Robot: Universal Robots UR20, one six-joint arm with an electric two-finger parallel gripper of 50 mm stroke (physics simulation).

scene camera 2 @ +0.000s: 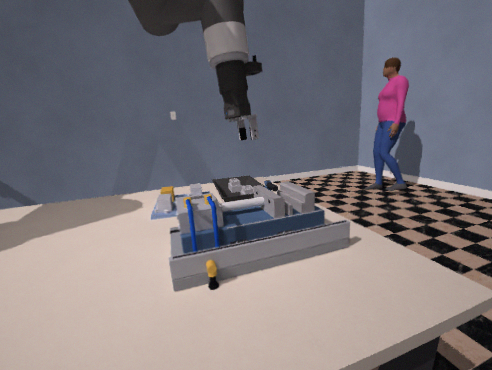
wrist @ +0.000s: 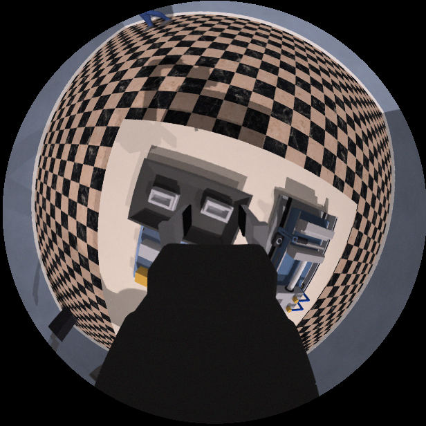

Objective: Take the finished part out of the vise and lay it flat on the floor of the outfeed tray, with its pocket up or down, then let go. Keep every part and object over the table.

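Places are measured from the arm's base along level axes (x ahead, y left, z up), in centimetres.
Pixels of known places: gripper, fingertip midpoint: (scene camera 2: pixel 249 139).
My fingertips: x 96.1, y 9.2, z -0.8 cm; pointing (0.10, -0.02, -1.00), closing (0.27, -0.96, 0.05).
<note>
For each thing: its top centre in the pictures, then the offset to it from my fingertips. "pt": a spot on its surface instead.
- vise, middle of its top: (scene camera 2: pixel 249 192) dx -9.1, dy -24.4, dz -8.3 cm
- blue plate, surface spot: (scene camera 2: pixel 159 214) pt dx -26.6, dy -1.7, dz -17.4 cm
- yellow block, middle of its top: (scene camera 2: pixel 167 188) dx -24.1, dy +11.3, dz -13.8 cm
My gripper (scene camera 2: pixel 248 133) (wrist: pixel 214 214) is open and empty, high above the outfeed tray (scene camera 2: pixel 222 189) (wrist: pixel 137 200), a dark shallow tray. Two light-grey parts are in the tray, each with its rectangular pocket up. One part (scene camera 2: pixel 247 190) (wrist: pixel 217 210) lies flat on the side nearer the vise, below and between my fingers in the wrist view. The other part (scene camera 2: pixel 234 185) (wrist: pixel 163 199) lies apart from it, farther from the vise. The vise (scene camera 2: pixel 272 218) (wrist: pixel 286 245) has a blue body and grey jaws standing apart; I see no part between them.
A blue plate (scene camera 2: pixel 159 214) (wrist: pixel 137 252) with grey blocks and a yellow block (scene camera 2: pixel 167 190) (wrist: pixel 141 276) stands beside the tray. Blue hoses (scene camera 2: pixel 215 222) rise at one end of the vise. A person (scene camera 2: pixel 392 100) stands on the checkered floor beyond the table.
</note>
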